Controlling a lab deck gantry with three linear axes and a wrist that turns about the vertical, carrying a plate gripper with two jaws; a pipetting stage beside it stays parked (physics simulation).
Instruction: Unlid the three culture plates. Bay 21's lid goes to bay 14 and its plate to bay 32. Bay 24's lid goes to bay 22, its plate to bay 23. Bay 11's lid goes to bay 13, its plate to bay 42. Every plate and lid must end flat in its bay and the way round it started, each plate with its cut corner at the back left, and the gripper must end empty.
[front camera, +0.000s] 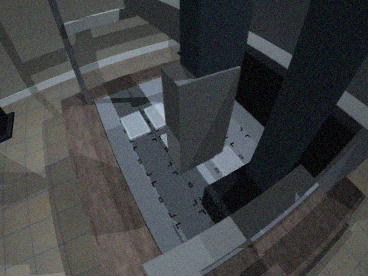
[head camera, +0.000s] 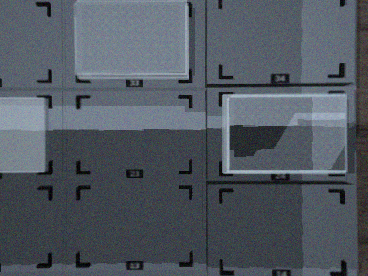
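Pixels of known places: robot's base, origin of its link: (front camera: 120, 120).
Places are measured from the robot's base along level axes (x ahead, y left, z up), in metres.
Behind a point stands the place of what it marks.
Note:
In the front view, the dark gripper body is at the lower centre right. Its jaws are hidden, so I cannot tell whether they are open or shut, or on anything. A pale plate (front camera: 135, 126) @[x 0.079, y 0.041, z 0.017 m] is in bay 11, and another pale plate (front camera: 156, 115) @[x 0.066, y 0.139, z 0.017 m] is in bay 21. A pale lid (front camera: 164, 140) @[x 0.193, y 0.112, z 0.008 m] (head camera: 20, 135) @[x 0.265, y 0.149, z 0.008 m] lies in bay 22, partly hidden in the front view and cut by the head view's left edge. In the head view, a clear-walled plate (head camera: 270, 107) @[x 0.539, y 0.177, z 0.029 m] lies in bay 24; I cannot tell its cut corner or whether a lid is on it.
Another plate (front camera: 230, 159) @[x 0.386, y 0.269, z 0.014 m] (head camera: 131, 40) @[x 0.393, y 0.254, z 0.014 m] lies in bay 33. The tall grey pipetting stage (front camera: 205, 115) hides the middle of the deck in the front view. Dark gantry columns stand at the right, and a pale rail (front camera: 195, 252) @[x 0.619, y -0.039, z 0.400 m] crosses the near edge. Shadows cross the deck.

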